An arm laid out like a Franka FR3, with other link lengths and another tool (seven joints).
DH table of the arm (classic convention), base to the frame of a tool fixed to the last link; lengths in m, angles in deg. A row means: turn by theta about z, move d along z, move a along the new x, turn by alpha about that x. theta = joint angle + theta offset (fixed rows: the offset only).
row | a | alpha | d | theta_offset
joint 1 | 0 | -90 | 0.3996 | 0
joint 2 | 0 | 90 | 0 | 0
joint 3 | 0.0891 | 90 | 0.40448 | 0
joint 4 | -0.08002 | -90 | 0 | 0
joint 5 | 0 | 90 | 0.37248 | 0
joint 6 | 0.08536 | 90 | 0 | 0
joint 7 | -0.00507 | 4.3 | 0.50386 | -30
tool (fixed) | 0 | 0 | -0.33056 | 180
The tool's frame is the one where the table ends.
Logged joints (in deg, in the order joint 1, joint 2, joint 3, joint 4, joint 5, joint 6, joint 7), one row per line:
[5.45, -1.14, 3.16, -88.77, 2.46, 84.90, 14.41]
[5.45, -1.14, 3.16, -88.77, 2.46, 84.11, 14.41]
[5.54, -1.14, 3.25, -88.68, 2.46, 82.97, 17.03]
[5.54, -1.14, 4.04, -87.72, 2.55, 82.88, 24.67]
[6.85, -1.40, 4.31, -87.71, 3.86, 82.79, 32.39]
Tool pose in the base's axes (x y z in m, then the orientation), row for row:
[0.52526, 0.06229, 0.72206, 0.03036, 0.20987, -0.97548, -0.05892]
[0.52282, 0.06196, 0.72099, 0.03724, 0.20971, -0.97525, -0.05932]
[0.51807, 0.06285, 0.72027, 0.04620, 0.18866, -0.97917, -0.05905]
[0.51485, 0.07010, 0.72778, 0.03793, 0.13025, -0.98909, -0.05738]
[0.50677, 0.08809, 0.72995, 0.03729, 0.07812, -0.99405, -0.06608]
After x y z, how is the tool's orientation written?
As a quaternion, w x y z.
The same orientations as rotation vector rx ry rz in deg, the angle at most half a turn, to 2 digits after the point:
[37.06, -172.27, -10.41]
[36.88, -171.50, -10.43]
[33.00, -171.25, -10.33]
[22.90, -173.86, -10.09]
[13.74, -174.80, -11.62]

